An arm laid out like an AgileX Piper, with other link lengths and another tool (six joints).
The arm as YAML. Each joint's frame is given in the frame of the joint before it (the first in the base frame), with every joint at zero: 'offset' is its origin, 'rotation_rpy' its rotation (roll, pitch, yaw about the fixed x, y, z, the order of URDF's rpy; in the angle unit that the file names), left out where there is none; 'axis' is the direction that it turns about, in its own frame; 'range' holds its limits. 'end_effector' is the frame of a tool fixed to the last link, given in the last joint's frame.
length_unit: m
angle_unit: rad
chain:
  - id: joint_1
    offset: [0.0, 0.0, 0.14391]
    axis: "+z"
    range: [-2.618, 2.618]
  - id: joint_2
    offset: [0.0, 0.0, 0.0]
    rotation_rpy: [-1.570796, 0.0, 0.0]
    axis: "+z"
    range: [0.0, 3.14]
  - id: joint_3
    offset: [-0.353, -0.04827, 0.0]
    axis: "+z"
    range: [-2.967, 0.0]
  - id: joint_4
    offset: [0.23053, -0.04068, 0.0]
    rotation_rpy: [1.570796, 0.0, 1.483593]
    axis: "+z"
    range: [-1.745, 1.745]
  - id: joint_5
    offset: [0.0, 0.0, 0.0]
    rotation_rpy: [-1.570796, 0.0, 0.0]
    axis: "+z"
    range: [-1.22, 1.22]
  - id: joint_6
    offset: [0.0, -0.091, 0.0]
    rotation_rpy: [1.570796, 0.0, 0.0]
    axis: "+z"
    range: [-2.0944, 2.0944]
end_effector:
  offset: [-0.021, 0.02, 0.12]
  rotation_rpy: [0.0, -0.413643, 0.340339]
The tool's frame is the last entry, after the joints.
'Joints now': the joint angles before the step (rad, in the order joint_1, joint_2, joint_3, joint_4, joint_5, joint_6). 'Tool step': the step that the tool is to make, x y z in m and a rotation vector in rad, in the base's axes. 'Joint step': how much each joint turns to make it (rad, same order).
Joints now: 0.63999, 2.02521, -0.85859, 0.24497, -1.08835, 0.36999
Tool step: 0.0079, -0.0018, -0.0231, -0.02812, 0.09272, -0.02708
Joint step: 0.00011, 0.01507, -0.01700, 0.04483, 0.09402, -0.01053
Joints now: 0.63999, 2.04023, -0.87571, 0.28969, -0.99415, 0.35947
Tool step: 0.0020, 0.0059, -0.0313, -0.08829, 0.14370, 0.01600
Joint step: 0.00012, -0.00007, -0.03259, 0.02548, 0.19780, -0.05098
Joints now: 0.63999, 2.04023, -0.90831, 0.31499, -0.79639, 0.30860
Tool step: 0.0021, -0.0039, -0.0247, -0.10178, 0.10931, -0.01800
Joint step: 0.00001, -0.00012, -0.03500, 0.10872, 0.16309, -0.13420
